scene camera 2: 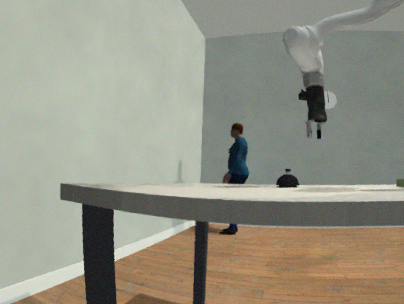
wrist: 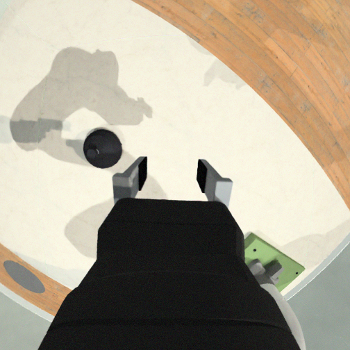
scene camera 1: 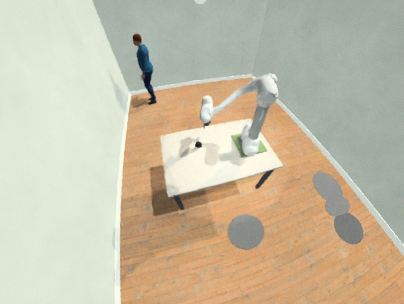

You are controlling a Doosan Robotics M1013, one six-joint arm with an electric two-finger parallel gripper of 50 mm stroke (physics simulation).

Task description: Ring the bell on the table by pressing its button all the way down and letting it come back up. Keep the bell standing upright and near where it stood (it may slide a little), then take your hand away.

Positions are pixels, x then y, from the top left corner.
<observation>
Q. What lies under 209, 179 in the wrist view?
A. My gripper.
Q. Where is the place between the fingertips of my gripper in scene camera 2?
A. At 314, 138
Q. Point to a black dome-shaped bell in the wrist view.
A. At 109, 148
</observation>
